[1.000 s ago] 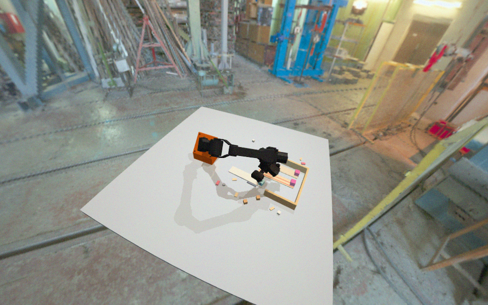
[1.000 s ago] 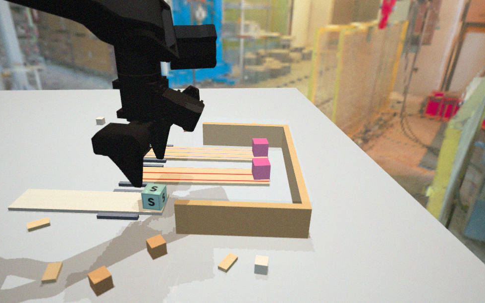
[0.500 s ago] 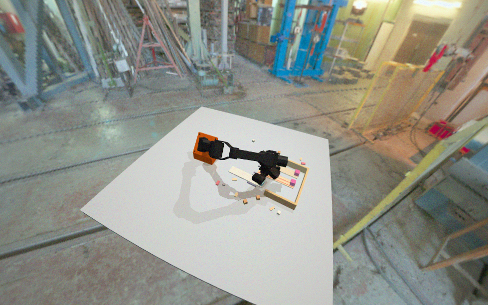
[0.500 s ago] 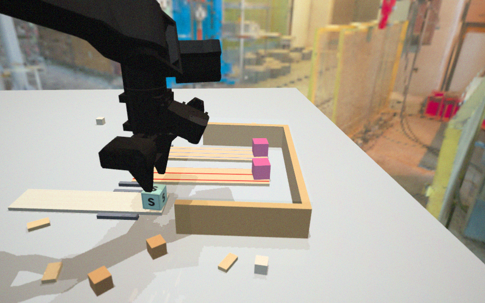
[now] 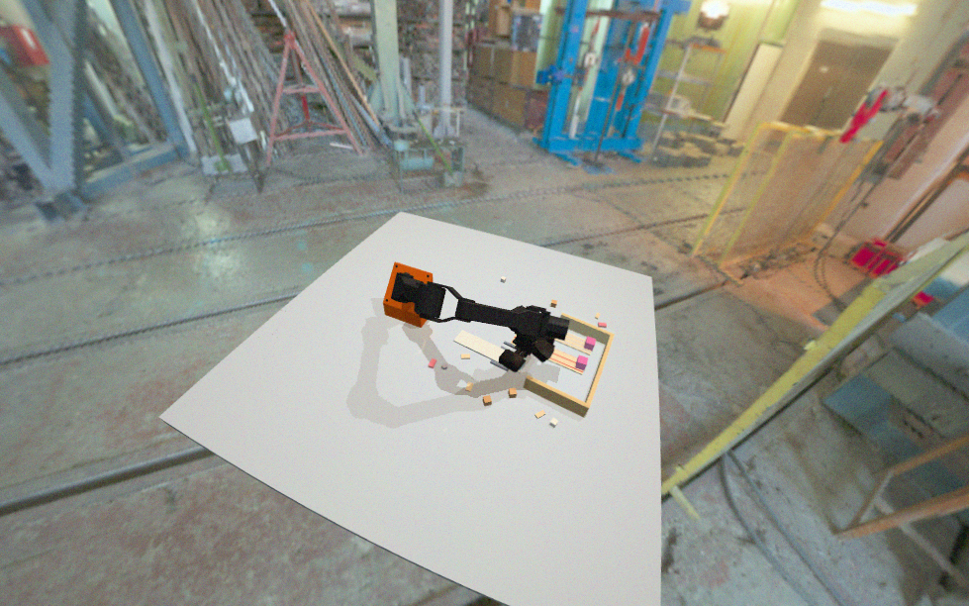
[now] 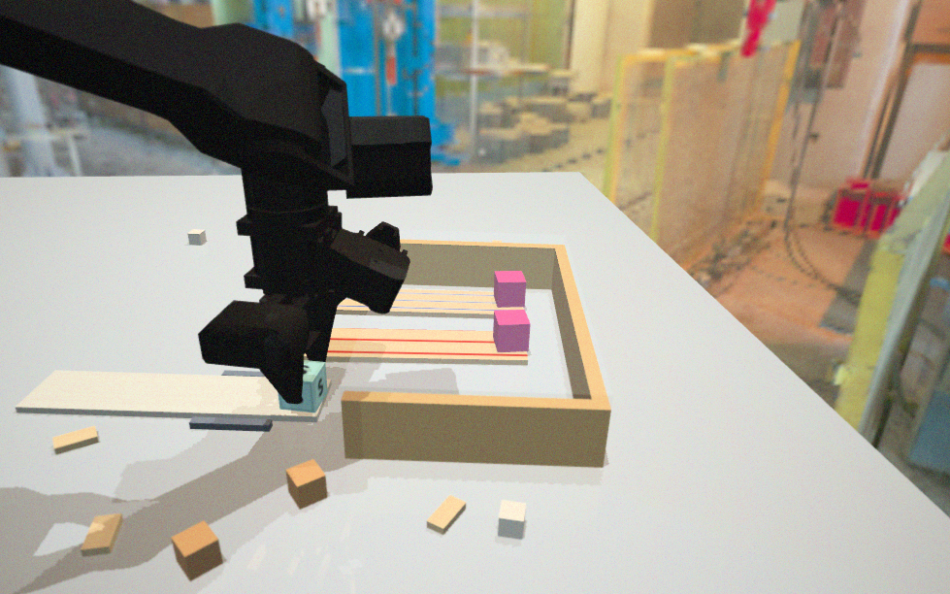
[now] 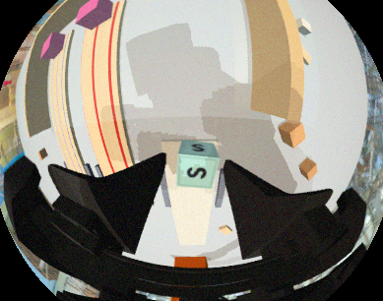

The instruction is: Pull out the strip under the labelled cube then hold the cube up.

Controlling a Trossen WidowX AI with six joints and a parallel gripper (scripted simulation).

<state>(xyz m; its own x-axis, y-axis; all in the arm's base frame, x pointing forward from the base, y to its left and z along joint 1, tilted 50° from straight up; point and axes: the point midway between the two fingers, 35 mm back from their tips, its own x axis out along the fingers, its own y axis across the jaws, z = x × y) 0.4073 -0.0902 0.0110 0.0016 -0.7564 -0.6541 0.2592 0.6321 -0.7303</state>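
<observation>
Right now my gripper tip is 11 cm past the strip, 2 cm to the right of it and 2 cm above it. Also, from my gripper tip: grey disc: 21 cm behind, 10 cm to the right, 2 cm below.
</observation>
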